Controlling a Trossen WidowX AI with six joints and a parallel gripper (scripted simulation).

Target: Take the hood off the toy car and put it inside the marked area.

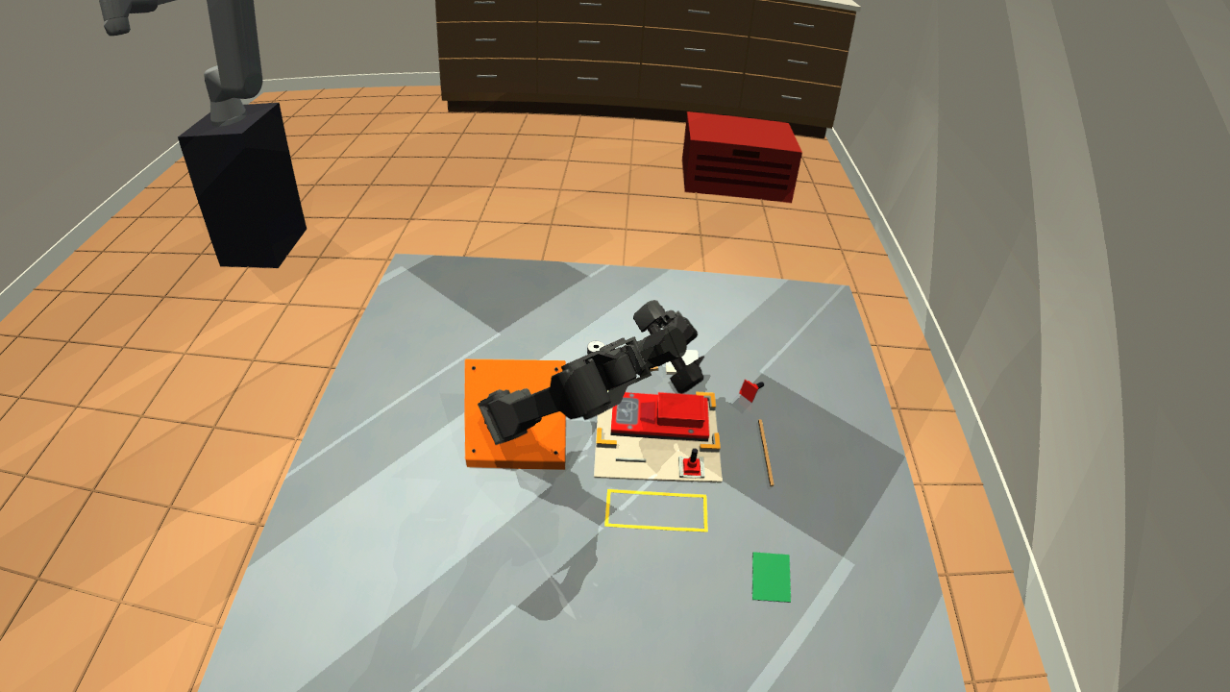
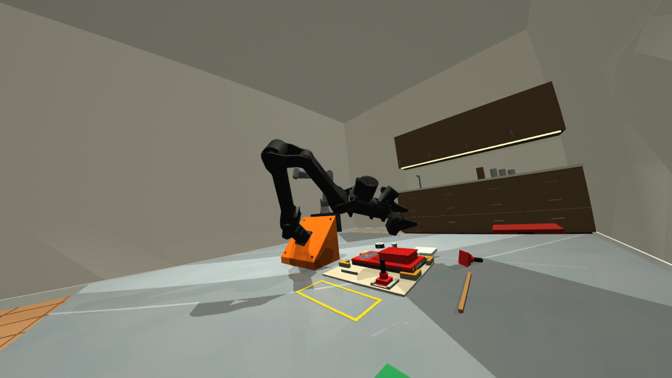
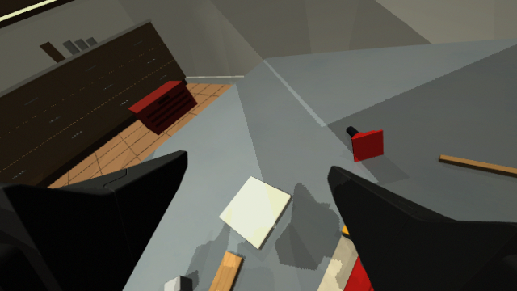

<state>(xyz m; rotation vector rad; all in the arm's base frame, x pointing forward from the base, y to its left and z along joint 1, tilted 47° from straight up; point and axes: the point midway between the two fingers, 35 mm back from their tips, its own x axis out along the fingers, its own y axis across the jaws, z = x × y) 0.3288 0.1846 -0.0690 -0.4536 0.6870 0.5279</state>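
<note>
The red hood lies 110 mm to the right of my gripper tip, 100 mm below it and 10 mm behind it. Round my gripper tip: green circuit board: 480 mm to the right, 150 mm ahead, 140 mm below; then wooden stick: 180 mm to the right, 170 mm ahead, 140 mm below.
</note>
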